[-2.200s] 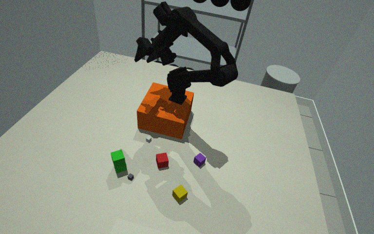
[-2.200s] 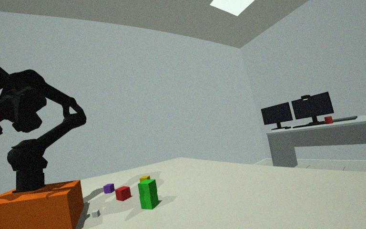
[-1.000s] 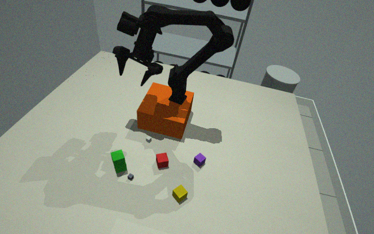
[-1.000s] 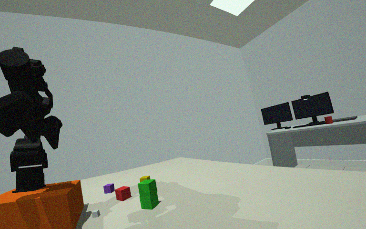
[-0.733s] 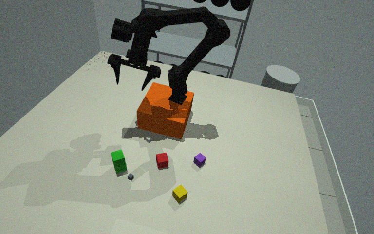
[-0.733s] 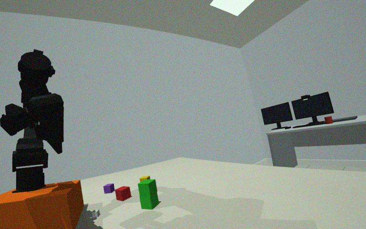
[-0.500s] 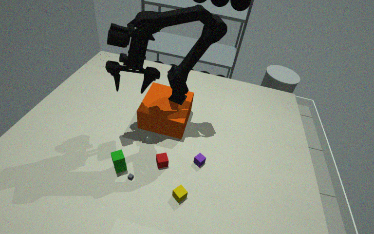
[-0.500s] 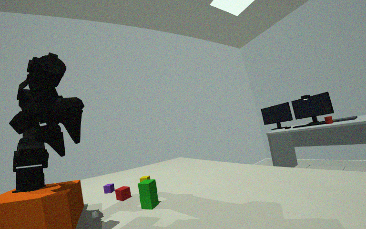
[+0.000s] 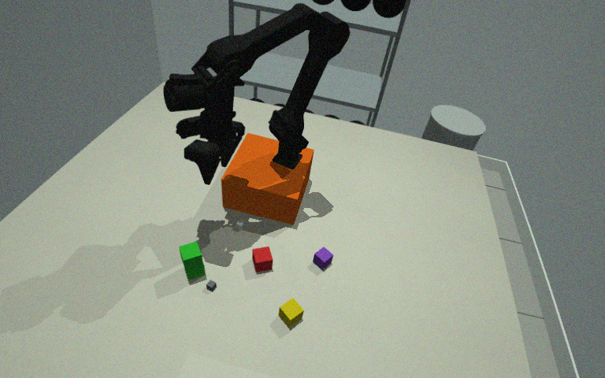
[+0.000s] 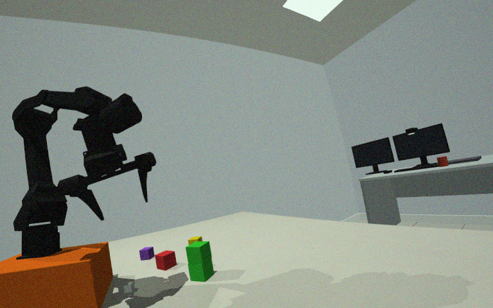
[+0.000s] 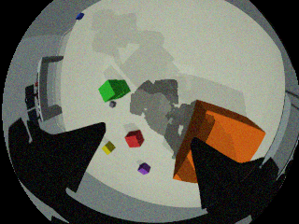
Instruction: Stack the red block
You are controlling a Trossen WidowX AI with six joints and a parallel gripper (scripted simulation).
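My gripper tip is 50 mm short of the red block, 150 mm to the right of it and 160 mm above it. The rest, counted from my gripper tip: small grey cube: 160 mm ahead, 80 mm to the left, 170 mm below; then purple block: 20 mm behind, 280 mm to the left, 170 mm below; then yellow block: 140 mm ahead, 260 mm to the left, 160 mm below.
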